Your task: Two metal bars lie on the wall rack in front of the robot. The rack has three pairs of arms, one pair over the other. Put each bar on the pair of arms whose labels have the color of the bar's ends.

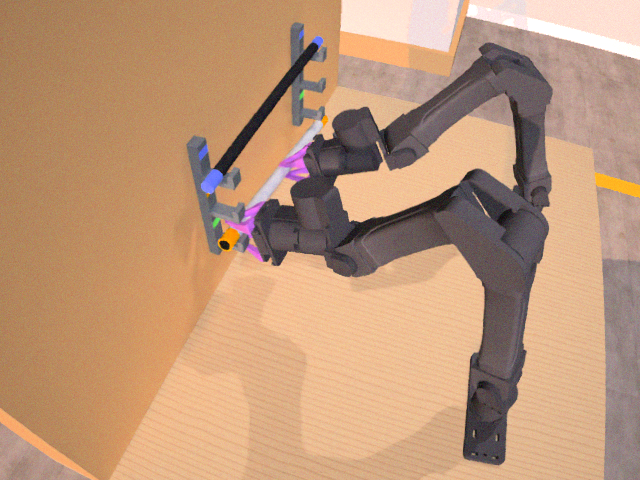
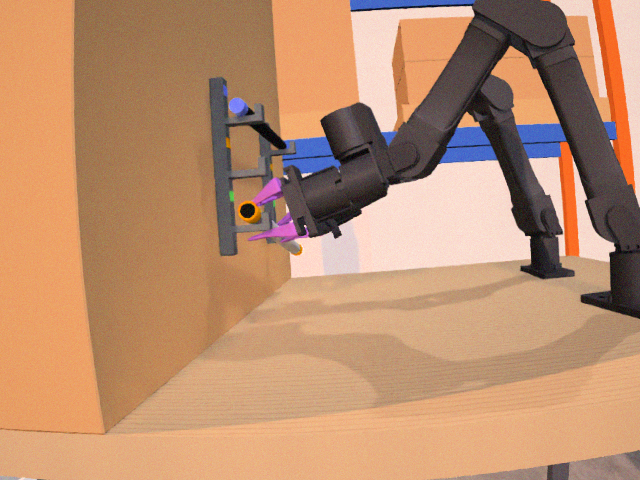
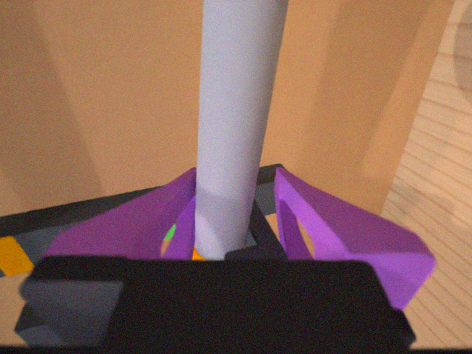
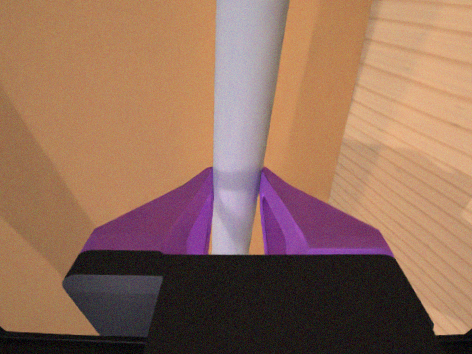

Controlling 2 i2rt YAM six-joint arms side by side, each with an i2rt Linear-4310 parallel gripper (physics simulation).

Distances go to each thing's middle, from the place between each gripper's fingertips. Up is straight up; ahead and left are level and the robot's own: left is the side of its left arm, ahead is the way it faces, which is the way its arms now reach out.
Right now the white bar [image 1: 263, 194] is 20 cm to the right of my left hand, 2 cm below it and 1 cm behind it. Round my left hand: black bar [image 1: 213, 179] 18 cm to the right, 16 cm above.
Now: right hand right at the white bar. From my right hand the other things lie so: black bar (18 cm above, 2 cm to the left).
